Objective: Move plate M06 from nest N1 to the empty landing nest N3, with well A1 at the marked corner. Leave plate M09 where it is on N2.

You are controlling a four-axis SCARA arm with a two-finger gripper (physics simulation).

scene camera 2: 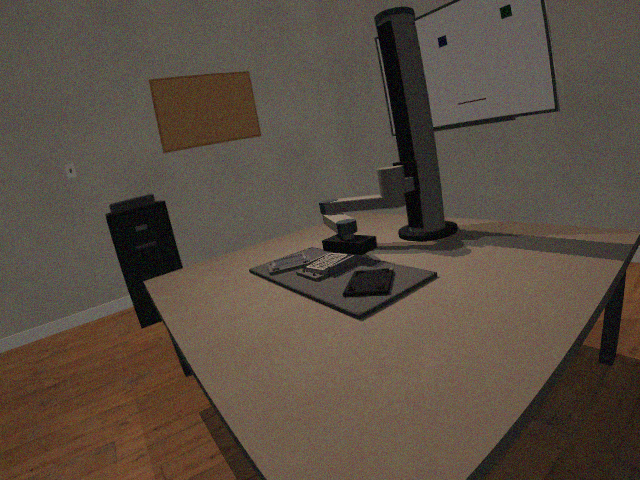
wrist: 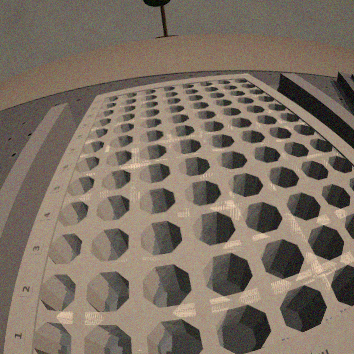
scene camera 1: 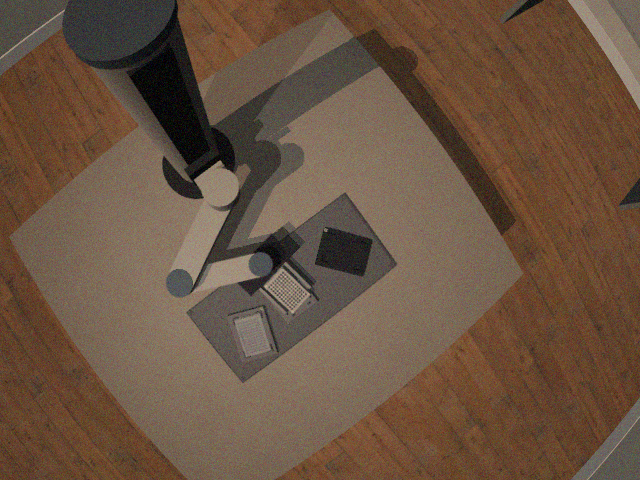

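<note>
A cream multi-well plate, taken as M06, (scene camera 1: 286, 289) (scene camera 2: 327, 262) (wrist: 170, 172) is under the arm at the middle station. My gripper (scene camera 1: 285, 287) (wrist: 179, 99) is shut on it, with one finger along each side. In the wrist view column numbers run up its left edge, 1 nearest the camera; the A1 label is not readable. A grey nest shows at its edges in scene camera 1; whether the plate is raised off it I cannot tell. A pale plate, taken as M09, (scene camera 1: 253, 333) (scene camera 2: 290, 262) sits in another nest. A black rectangular nest (scene camera 1: 343, 251) (scene camera 2: 369, 283) has a small light mark at one corner and bears no pale plate.
The stations stand on a dark grey board (scene camera 1: 242, 373) (scene camera 2: 330, 300) on the beige table (scene camera 1: 413, 289) (scene camera 2: 361, 387). The arm's column (scene camera 1: 155, 103) (scene camera 2: 418, 124) stands behind the board. The gripper's black housing (scene camera 2: 349, 244) is near the board's back edge.
</note>
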